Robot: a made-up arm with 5 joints. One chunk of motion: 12 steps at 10 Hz.
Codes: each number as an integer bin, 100 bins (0 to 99) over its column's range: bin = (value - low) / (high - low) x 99, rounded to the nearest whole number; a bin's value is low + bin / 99 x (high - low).
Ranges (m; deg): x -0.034..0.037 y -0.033..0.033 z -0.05..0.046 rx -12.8..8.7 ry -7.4..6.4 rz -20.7..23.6
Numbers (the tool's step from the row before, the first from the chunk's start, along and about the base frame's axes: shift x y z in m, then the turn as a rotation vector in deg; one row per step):
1: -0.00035 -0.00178 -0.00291 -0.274 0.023 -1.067
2: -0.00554 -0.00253 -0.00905 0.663 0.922 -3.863
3: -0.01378 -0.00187 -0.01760 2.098 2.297 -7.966
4: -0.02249 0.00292 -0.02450 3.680 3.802 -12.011
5: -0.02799 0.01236 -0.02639 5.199 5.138 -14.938
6: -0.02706 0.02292 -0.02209 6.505 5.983 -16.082
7: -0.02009 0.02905 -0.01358 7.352 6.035 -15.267
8: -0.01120 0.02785 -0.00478 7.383 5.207 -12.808
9: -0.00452 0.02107 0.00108 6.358 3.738 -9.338
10: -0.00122 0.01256 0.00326 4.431 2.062 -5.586
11: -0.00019 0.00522 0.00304 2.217 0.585 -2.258
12: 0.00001 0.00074 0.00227 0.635 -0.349 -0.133
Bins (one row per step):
1: 47 47 49 58 53 44
2: 40 46 42 62 60 38
3: 28 47 33 69 70 28
4: 16 54 26 76 80 19
5: 8 68 24 83 90 13
6: 10 84 29 89 96 10
7: 19 93 38 93 96 12
8: 32 91 47 93 90 18
9: 41 81 53 88 80 25
10: 46 68 55 79 68 34
11: 47 57 55 69 57 41
12: 47 51 54 62 51 46

